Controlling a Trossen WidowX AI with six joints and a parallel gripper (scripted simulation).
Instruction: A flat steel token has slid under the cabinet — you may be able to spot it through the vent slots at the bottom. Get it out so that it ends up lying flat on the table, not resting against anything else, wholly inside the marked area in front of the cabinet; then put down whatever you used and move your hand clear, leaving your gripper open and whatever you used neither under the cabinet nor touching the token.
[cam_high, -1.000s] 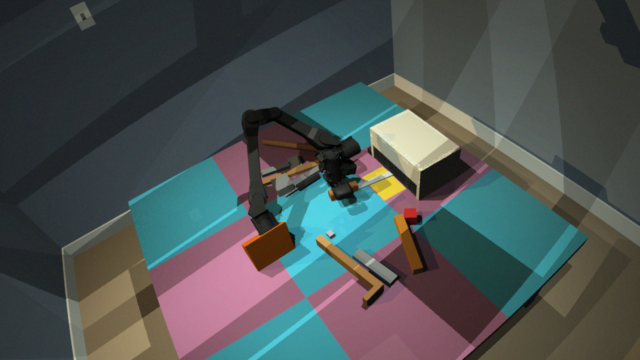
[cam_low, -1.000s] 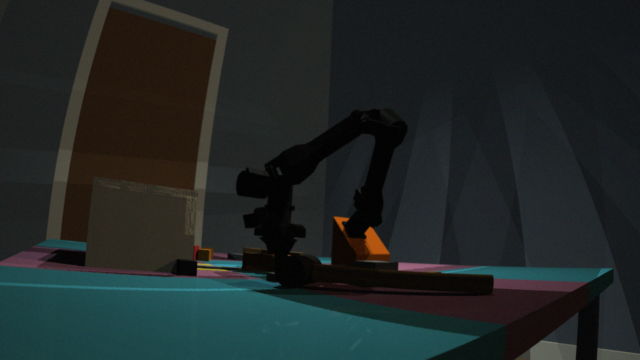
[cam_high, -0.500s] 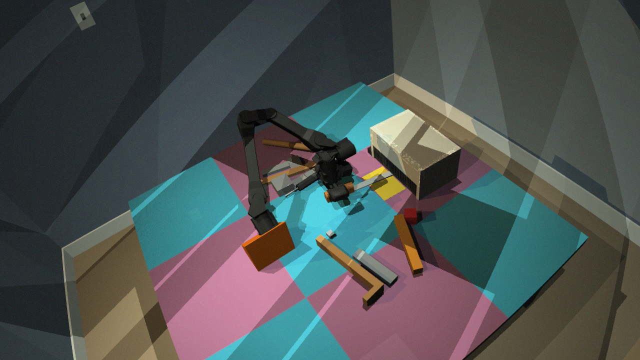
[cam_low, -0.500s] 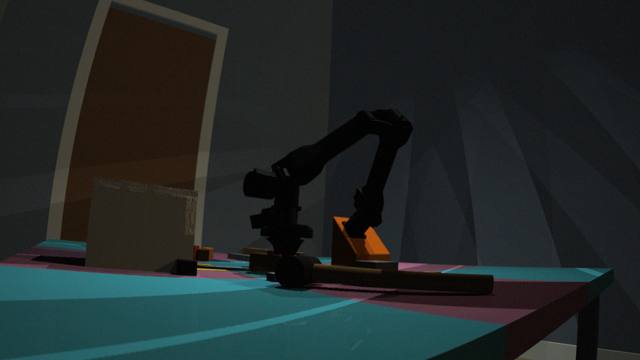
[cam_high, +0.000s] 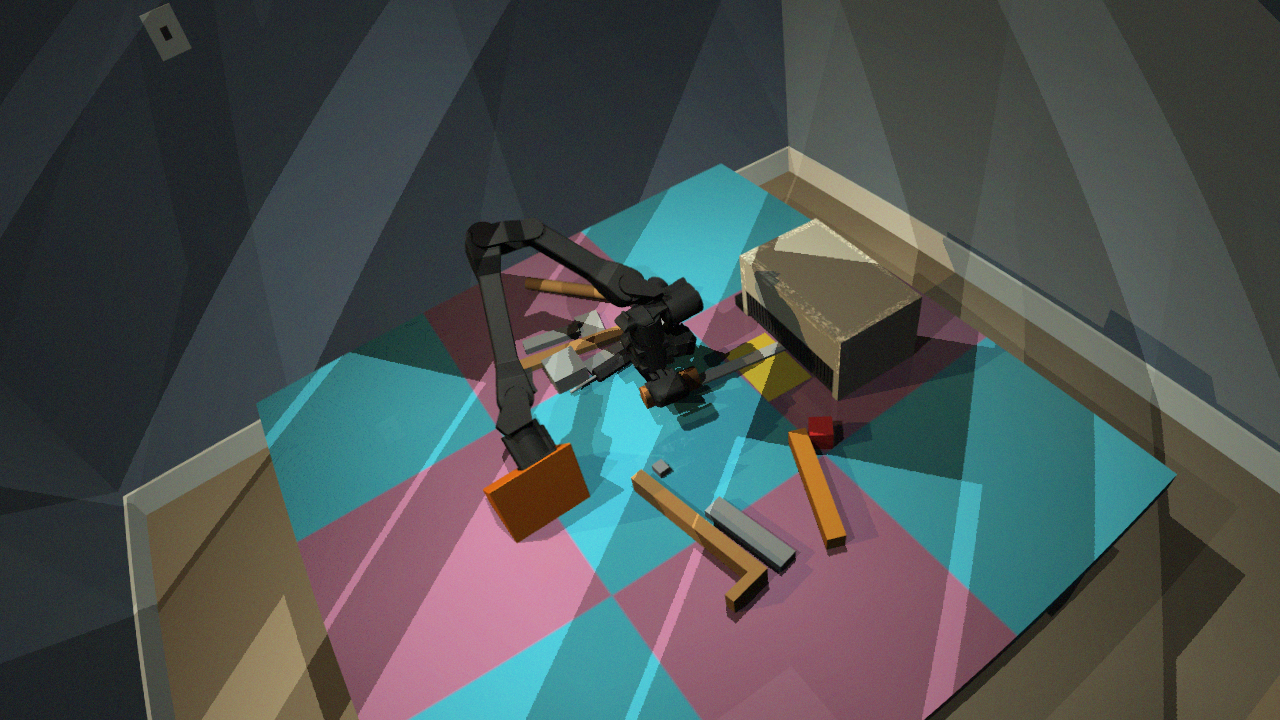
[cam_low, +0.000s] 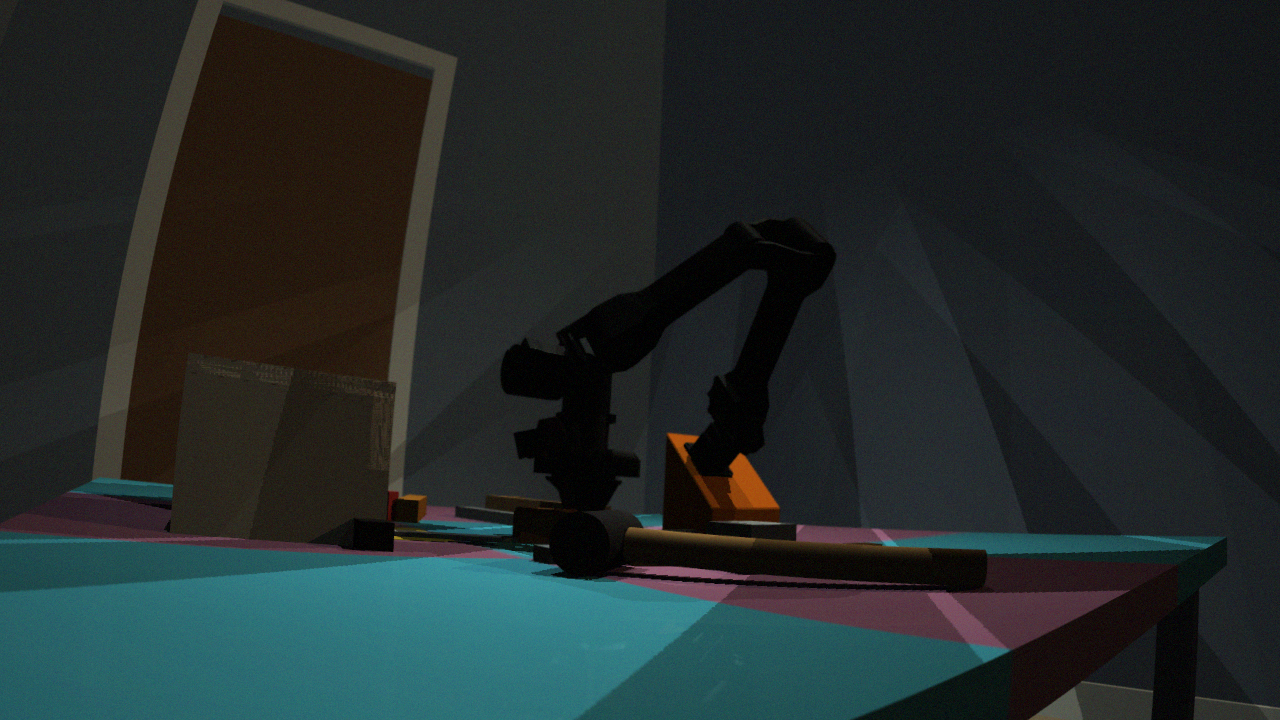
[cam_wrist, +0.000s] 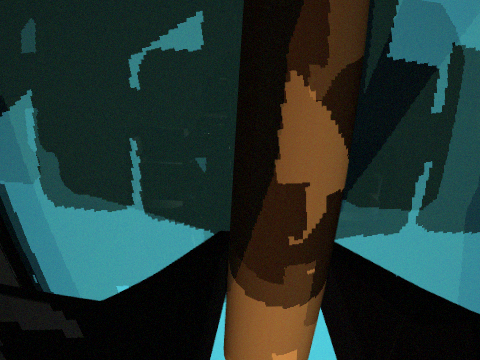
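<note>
My gripper tip is now 10 cm past the small grey cube and 14 cm to the left of it. Also, from my gripper tip: screwdriver 6 cm behind, 12 cm to the left; long wooden stick 7 cm behind, 22 cm to the left; grey block 11 cm behind, 17 cm to the left, 1 cm above.
</note>
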